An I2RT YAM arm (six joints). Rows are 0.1 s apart.
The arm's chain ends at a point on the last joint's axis. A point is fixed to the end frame.
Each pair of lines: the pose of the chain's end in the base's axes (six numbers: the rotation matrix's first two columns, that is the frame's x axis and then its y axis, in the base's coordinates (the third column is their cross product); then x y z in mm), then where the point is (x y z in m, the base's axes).
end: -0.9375, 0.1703, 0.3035, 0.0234, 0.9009, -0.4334, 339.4, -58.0, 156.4
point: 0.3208 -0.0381 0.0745
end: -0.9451, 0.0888, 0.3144, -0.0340, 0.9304, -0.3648, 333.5, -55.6, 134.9
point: 0.3134 -0.0308 0.0547
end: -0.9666, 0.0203, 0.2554, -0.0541, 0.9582, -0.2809, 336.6, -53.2, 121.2
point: 0.3206 -0.0219 0.0424
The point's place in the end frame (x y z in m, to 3 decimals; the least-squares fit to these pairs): -0.004 0.053 0.068
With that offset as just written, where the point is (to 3 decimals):
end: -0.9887, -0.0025, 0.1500, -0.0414, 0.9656, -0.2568, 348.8, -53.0, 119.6
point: 0.341 -0.020 0.040
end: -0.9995, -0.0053, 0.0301, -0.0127, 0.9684, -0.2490, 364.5, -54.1, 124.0
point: 0.366 -0.020 0.045
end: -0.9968, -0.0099, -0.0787, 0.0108, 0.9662, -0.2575, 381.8, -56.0, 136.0
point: 0.392 -0.022 0.057
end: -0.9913, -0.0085, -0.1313, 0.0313, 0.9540, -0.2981, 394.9, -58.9, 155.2
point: 0.409 -0.029 0.076
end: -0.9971, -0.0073, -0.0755, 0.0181, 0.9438, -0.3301, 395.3, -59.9, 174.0
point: 0.405 -0.032 0.093
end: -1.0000, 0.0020, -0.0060, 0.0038, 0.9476, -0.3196, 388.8, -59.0, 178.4
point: 0.393 -0.031 0.097
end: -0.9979, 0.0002, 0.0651, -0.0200, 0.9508, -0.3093, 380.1, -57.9, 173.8
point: 0.379 -0.029 0.093
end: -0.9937, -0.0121, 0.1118, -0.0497, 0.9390, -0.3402, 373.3, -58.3, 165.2
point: 0.368 -0.032 0.083
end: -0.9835, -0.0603, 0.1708, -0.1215, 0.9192, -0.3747, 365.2, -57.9, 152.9
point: 0.354 -0.035 0.070
